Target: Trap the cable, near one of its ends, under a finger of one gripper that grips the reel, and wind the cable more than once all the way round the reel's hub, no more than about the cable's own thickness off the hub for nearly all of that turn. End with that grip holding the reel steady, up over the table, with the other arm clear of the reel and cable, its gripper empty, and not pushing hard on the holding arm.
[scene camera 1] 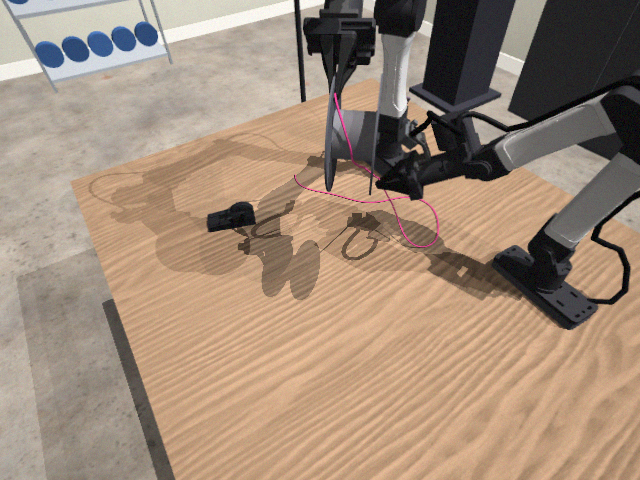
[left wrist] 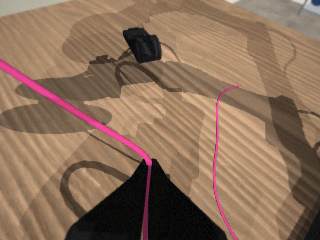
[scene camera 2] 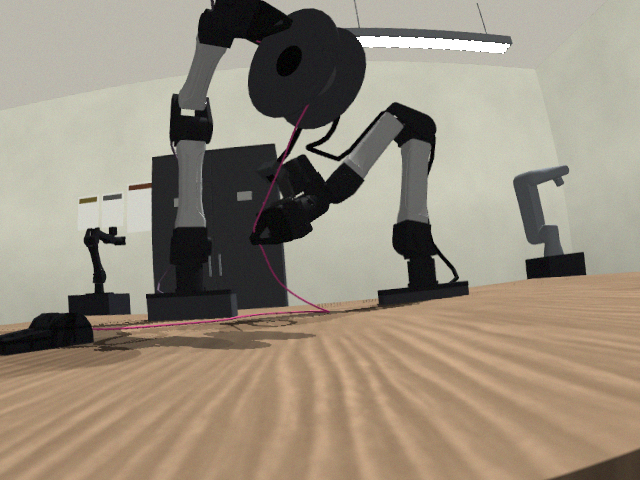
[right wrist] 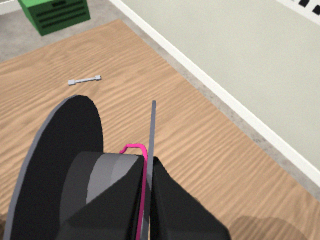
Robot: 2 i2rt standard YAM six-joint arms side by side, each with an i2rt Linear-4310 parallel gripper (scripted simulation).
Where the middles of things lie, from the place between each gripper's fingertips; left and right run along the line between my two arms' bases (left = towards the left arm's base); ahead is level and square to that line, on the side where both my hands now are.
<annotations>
My left hand [scene camera 2: 251, 241] is 150 mm short of the dark grey reel [scene camera 2: 289, 69], 100 mm to the right of it and 240 mm below it. Round my left hand: small black device [scene camera 1: 240, 214]: 300 mm ahead, 230 mm to the right, 120 mm below.
Right now my right hand [scene camera 1: 334, 97] is 70 mm above the dark grey reel, 20 mm to the right of it and 20 mm past it. Round my right hand: small black device: 430 mm below, 310 mm to the right, 120 mm ahead.
</annotations>
